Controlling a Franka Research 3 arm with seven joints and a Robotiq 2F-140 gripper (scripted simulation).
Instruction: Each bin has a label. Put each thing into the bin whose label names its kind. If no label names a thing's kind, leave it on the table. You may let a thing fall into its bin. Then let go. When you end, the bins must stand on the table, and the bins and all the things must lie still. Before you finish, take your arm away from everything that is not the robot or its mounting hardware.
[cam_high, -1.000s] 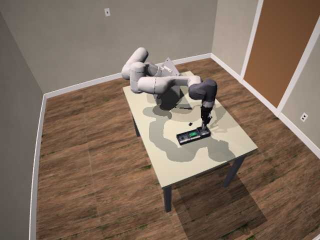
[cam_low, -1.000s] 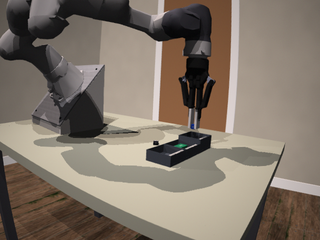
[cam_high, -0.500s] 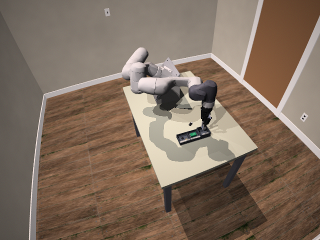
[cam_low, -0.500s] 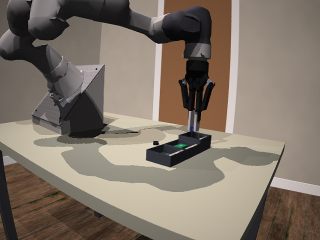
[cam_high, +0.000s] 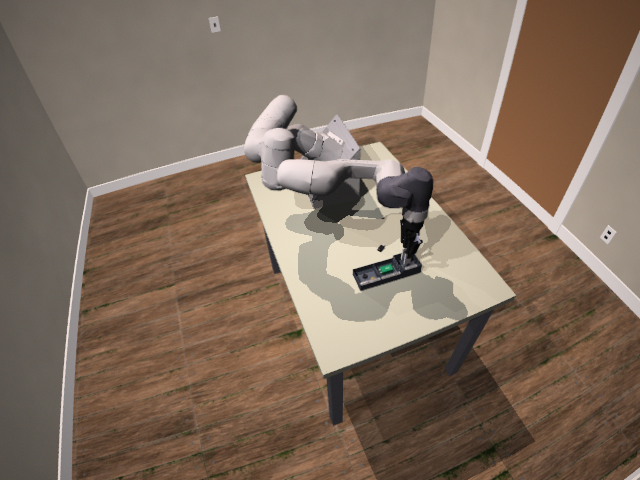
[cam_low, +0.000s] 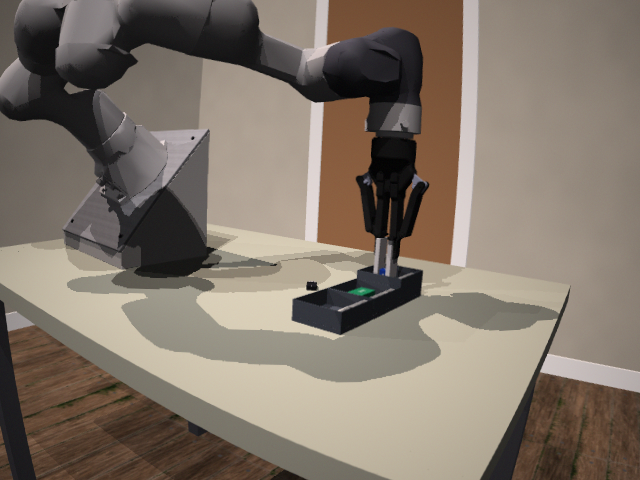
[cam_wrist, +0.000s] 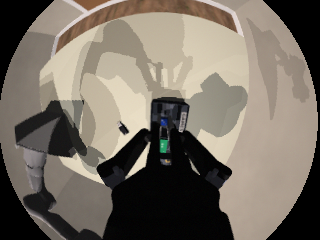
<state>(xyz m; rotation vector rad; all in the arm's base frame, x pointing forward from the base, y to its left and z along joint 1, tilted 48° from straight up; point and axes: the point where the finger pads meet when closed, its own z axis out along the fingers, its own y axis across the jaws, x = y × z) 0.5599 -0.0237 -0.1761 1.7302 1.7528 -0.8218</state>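
Now: the joined bins 1 cm ahead of my hand, 8 cm to the right of it and 4 cm below it. Also, from my hand: green block 9 cm to the right, 5 cm below; then small blue cube 3 cm below; then small black piece 12 cm behind, 5 cm to the right, 6 cm below.
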